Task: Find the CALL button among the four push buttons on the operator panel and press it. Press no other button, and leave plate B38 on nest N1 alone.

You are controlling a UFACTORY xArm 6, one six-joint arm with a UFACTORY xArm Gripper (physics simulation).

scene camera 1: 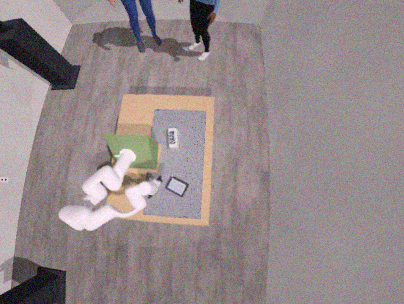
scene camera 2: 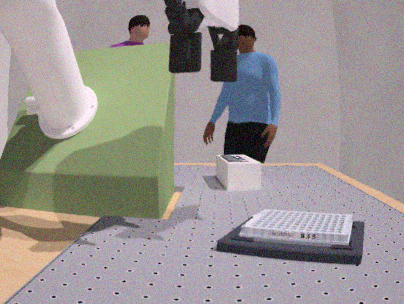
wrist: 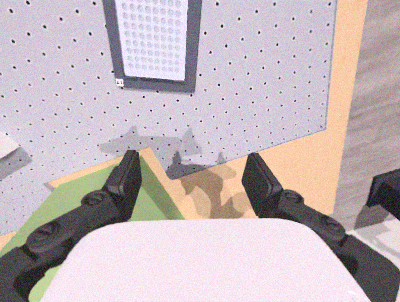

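Where they show: gripper, between the fingertips: [scene camera 2: 206,77] [wrist: 194,166]; arm's base, origin of its link: [scene camera 1: 127,155] [scene camera 2: 67,112].
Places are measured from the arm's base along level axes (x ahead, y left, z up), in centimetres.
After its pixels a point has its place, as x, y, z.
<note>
The operator panel is a small white box [scene camera 1: 172,138] @[31.3, 16.5, -10.0] [scene camera 2: 238,172] @[32.0, 9.1, -12.1] with dark markings on top; a white corner of it [wrist: 6,146] @[31.0, 9.0, -14.0] shows at the left edge of the wrist view. Its four buttons and the CALL label are too small and blurred to read. Clear plate B38 [scene camera 1: 177,186] @[37.5, -22.5, -14.1] [scene camera 2: 300,226] @[36.3, -24.2, -13.1] [wrist: 152,40] @[35.5, -21.6, -13.1] lies flat on dark nest N1 [scene camera 1: 174,192] [scene camera 2: 290,253] @[34.4, -28.0, -14.9] [wrist: 157,86] @[30.0, -19.1, -14.5]. My gripper [scene camera 1: 156,187] @[25.8, -22.5, 2.7] [scene camera 2: 204,75] @[25.8, -22.5, 2.7] [wrist: 194,166] @[25.8, -22.5, 2.7] is open and empty, high above the table, beside the nest in the overhead view and away from the panel.
A large green sloped block [scene camera 1: 143,150] @[13.7, 3.2, 4.0] [scene camera 2: 125,100] @[11.5, 1.2, 1.6] [wrist: 65,200] @[19.2, 5.0, -9.8] bears the arm's base and stands beside the grey perforated board [scene camera 1: 182,160] @[40.5, -0.9, -15.7] [scene camera 2: 165,275] @[22.2, -31.1, -15.7] [wrist: 260,100] @[20.9, -34.6, -15.7]. The board has a wooden border [scene camera 1: 211,160] @[65.0, -0.2, -16.9] [wrist: 341,100] @[14.1, -50.2, -17.0]. Two people stand beyond the table.
</note>
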